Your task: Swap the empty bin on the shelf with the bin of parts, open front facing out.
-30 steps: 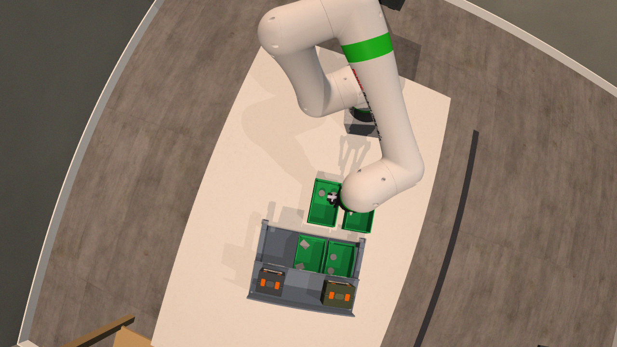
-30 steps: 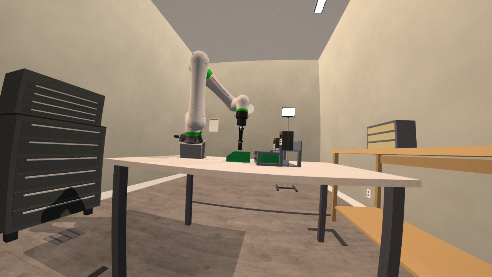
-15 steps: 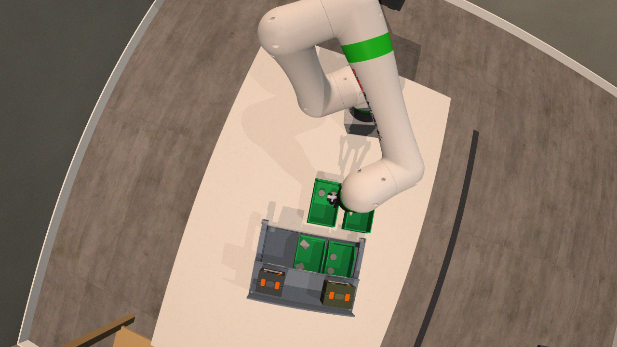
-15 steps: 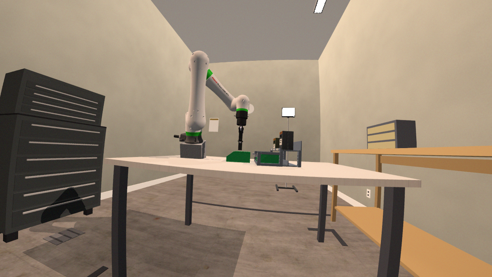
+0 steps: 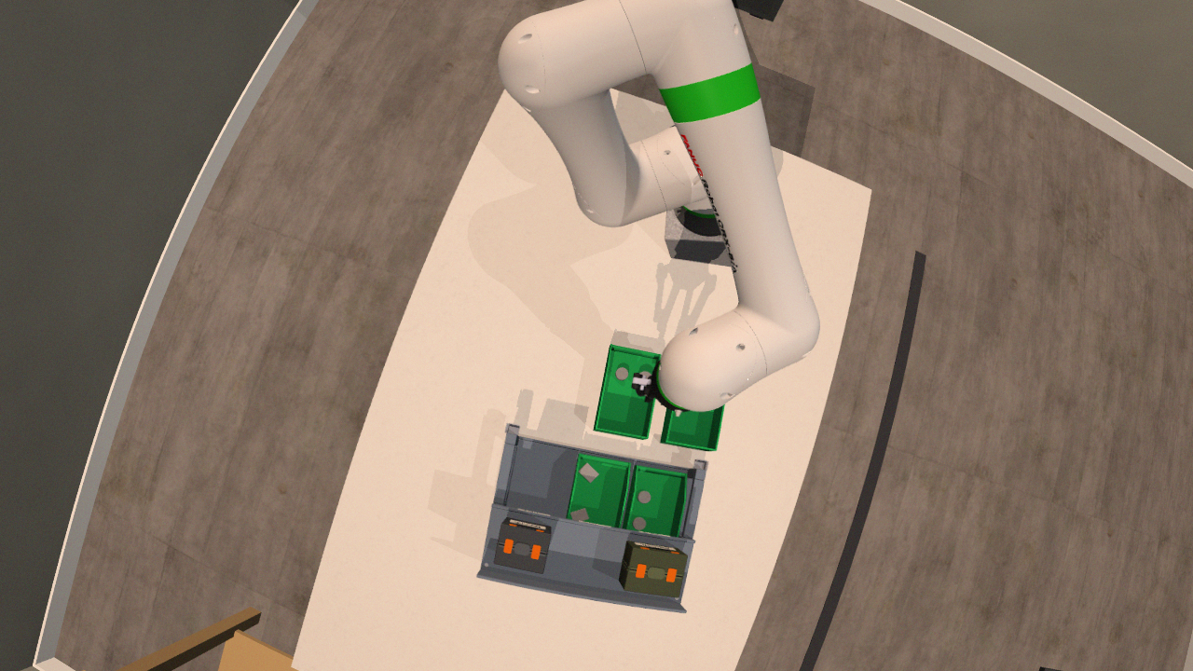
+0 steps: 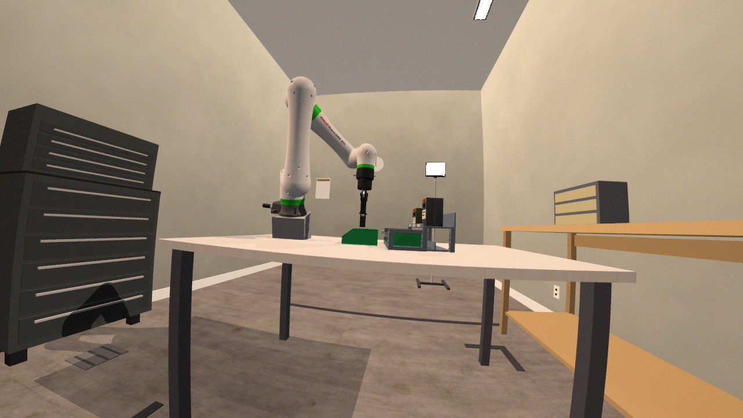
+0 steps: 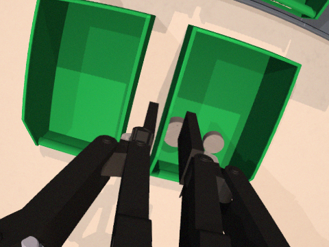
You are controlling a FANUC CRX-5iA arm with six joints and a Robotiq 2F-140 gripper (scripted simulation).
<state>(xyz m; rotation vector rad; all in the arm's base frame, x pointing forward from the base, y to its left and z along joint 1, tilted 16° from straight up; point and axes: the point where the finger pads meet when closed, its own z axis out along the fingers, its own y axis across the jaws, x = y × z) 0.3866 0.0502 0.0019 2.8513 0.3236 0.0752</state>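
Right now my hand is 18 cm short of the grey cube, 10 cm above it and 6 cm to the left of it. The rest, counted from my hand: grey shelf 25 cm ahead, 5 cm below, 1 cm to the right.
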